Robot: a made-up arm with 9 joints. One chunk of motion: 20 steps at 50 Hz.
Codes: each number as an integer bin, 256 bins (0 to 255) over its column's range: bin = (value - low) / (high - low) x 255, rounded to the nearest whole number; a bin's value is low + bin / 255 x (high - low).
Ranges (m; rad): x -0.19..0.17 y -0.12..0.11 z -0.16..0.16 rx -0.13..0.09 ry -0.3..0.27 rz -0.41..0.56
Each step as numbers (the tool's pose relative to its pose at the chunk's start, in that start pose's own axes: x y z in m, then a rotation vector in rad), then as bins.
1 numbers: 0.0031 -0.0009 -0.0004 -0.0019 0.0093 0.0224
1 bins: 137 132 127 148 138 114
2 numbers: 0.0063 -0.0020 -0.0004 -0.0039 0.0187 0.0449
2 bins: 139 131 127 146 143 120
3 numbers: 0.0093 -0.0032 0.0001 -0.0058 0.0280 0.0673
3 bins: 141 129 128 144 147 125
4 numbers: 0.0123 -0.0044 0.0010 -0.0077 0.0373 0.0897
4 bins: 143 128 128 142 151 131
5 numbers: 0.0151 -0.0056 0.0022 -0.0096 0.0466 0.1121
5 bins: 145 127 129 140 155 137
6 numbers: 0.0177 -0.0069 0.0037 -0.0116 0.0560 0.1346
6 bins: 147 125 130 137 159 143
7 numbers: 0.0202 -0.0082 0.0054 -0.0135 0.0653 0.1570
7 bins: 149 124 132 135 163 149
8 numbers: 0.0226 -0.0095 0.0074 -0.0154 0.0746 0.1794
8 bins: 151 123 133 133 168 155
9 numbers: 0.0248 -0.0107 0.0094 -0.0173 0.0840 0.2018
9 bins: 152 121 135 131 172 161
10 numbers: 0.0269 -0.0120 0.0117 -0.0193 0.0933 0.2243
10 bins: 154 120 137 128 176 167
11 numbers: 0.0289 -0.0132 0.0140 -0.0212 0.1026 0.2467
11 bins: 155 118 139 126 180 173
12 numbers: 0.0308 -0.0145 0.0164 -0.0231 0.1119 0.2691
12 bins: 156 117 141 124 184 179
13 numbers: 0.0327 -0.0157 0.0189 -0.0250 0.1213 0.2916
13 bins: 158 116 143 122 188 184
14 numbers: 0.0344 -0.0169 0.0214 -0.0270 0.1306 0.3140
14 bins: 159 114 145 119 193 190
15 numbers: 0.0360 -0.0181 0.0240 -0.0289 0.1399 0.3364
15 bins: 160 113 147 117 197 196
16 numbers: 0.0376 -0.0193 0.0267 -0.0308 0.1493 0.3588
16 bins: 161 112 149 115 201 202
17 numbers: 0.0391 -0.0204 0.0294 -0.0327 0.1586 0.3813
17 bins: 162 110 151 113 205 208
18 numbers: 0.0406 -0.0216 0.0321 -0.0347 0.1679 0.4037
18 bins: 163 109 153 110 209 214
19 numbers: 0.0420 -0.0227 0.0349 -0.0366 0.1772 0.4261
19 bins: 164 108 155 108 213 220
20 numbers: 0.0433 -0.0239 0.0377 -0.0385 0.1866 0.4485
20 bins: 165 107 158 106 218 226
